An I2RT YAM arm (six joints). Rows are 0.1 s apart.
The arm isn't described. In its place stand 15 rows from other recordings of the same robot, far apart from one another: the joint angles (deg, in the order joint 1, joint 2, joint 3, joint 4, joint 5, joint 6), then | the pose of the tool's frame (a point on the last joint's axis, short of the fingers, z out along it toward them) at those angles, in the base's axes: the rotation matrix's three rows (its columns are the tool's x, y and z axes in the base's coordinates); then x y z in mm.
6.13 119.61 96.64 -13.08 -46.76 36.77 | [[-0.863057 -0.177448 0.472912], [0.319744 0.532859 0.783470], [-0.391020 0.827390 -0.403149]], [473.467 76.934 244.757]
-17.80 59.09 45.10 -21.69 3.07 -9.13 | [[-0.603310 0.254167 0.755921], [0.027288 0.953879 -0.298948], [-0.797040 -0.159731 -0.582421]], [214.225 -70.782 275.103]
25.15 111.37 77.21 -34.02 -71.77 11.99 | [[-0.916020 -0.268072 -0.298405], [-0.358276 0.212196 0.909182], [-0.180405 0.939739 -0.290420]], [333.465 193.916 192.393]
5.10 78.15 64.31 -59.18 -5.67 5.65 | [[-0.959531 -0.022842 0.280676], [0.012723 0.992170 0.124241], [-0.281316 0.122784 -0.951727]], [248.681 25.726 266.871]
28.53 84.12 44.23 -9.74 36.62 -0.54 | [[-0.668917 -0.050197 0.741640], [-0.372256 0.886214 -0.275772], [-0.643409 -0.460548 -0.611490]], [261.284 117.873 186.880]
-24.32 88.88 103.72 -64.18 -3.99 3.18 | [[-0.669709 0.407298 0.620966], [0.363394 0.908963 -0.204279], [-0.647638 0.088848 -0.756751]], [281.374 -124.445 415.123]
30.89 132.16 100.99 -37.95 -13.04 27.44 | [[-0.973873 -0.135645 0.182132], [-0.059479 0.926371 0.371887], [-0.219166 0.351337 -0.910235]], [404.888 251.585 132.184]
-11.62 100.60 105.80 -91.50 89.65 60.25 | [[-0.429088 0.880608 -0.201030], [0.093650 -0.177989 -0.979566], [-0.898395 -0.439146 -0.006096]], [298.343 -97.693 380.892]
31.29 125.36 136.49 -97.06 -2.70 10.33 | [[-0.932119 -0.360346 0.036119], [-0.356909 0.930954 0.077076], [-0.061399 0.058953 -0.996371]], [348.952 214.046 325.683]
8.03 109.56 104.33 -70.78 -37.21 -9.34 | [[-0.906536 -0.408558 0.106173], [-0.258423 0.736010 0.625705], [-0.333781 0.539786 -0.772801]], [375.820 74.761 300.367]
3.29 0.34 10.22 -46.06 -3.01 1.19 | [[-0.591293 -0.087364 0.801711], [-0.013217 0.995031 0.098683], [-0.806349 0.047755 -0.589510]], [75.268 6.199 151.546]
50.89 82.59 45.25 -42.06 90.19 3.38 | [[-0.611975 0.154961 0.775547], [-0.753077 0.185364 -0.631281], [-0.241583 -0.970375 0.003260]], [173.165 156.570 201.776]
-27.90 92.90 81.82 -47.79 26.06 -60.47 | [[-0.913259 -0.352114 0.204873], [-0.400895 0.687439 -0.605566], [0.072390 -0.635172 -0.768971]], [293.259 -172.969 298.242]
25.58 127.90 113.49 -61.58 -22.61 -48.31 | [[-0.221727 -0.974459 0.035583], [-0.870411 0.214238 0.443268], [-0.439569 0.067313 -0.895683]], [409.242 211.075 215.277]
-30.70 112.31 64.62 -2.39 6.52 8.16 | [[-0.571890 0.657728 0.490241], [0.503568 0.753240 -0.423142], [-0.647581 0.004880 -0.761981]], [341.614 -207.536 133.067]
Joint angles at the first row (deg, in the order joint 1, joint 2, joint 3, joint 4, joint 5, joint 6):
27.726 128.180 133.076 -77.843 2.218 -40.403
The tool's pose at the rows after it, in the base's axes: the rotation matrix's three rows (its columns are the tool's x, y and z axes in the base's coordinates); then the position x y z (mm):
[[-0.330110 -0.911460 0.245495], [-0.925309 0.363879 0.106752], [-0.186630 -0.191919 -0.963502]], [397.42 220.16 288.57]
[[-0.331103 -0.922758 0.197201], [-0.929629 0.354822 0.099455], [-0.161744 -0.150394 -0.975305]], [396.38 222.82 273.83]
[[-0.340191 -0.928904 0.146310], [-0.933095 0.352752 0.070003], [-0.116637 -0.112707 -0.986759]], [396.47 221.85 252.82]
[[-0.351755 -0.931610 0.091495], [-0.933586 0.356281 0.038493], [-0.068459 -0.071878 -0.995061]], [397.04 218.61 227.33]
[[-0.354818 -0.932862 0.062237], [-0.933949 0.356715 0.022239], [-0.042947 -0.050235 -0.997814]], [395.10 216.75 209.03]
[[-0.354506 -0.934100 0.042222], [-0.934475 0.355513 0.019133], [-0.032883 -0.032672 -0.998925]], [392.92 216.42 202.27]
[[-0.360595 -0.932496 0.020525], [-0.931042 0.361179 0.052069], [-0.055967 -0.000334 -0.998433]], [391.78 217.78 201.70]
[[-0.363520 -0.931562 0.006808], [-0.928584 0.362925 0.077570], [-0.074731 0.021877 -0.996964]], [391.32 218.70 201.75]
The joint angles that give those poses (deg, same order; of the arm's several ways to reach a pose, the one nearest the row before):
29.103 128.376 131.611 -77.778 1.497 -40.403
29.387 128.967 129.427 -77.713 0.579 -40.358
29.277 129.579 125.863 -76.969 0.601 -40.359
28.884 130.409 121.623 -75.549 0.601 -40.358
28.796 130.453 117.602 -73.407 0.601 -40.359
28.862 130.453 116.093 -72.991 0.208 -40.337
28.906 130.453 115.962 -73.035 -2.044 -39.878
28.906 130.454 115.963 -73.013 -3.705 -39.681

